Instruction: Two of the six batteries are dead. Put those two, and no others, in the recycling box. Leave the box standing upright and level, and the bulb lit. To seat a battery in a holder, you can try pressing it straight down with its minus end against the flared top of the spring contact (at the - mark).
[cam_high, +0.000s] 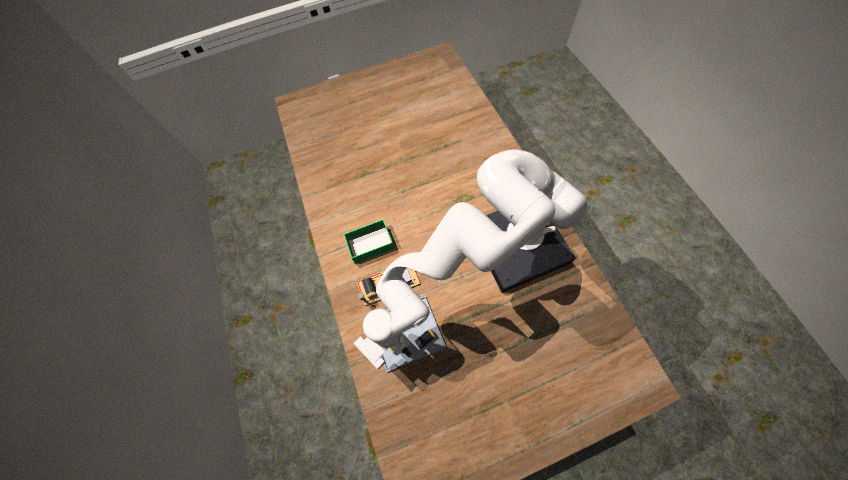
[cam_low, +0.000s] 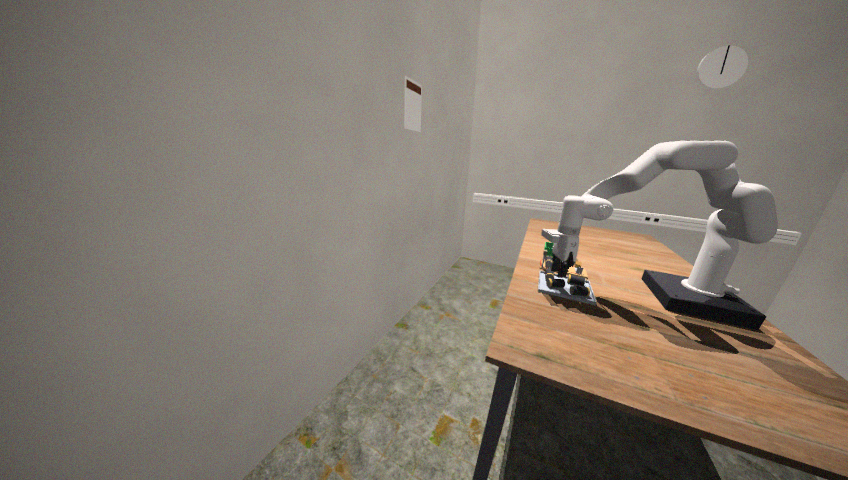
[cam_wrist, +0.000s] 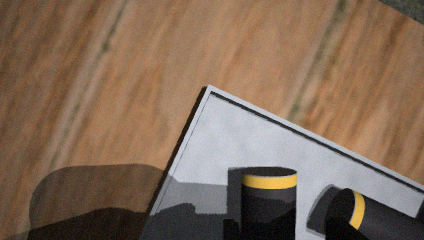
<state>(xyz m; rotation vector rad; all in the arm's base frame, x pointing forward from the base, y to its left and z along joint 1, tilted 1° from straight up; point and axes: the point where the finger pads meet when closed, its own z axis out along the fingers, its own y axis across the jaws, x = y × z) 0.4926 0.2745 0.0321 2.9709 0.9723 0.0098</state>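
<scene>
My hand is 30 mm past the grey tray, 30 mm to the left of it and 70 mm above it. From my hand the other things lie so: green recycling box 50 mm ahead, 360 mm to the right, 60 mm below.
</scene>
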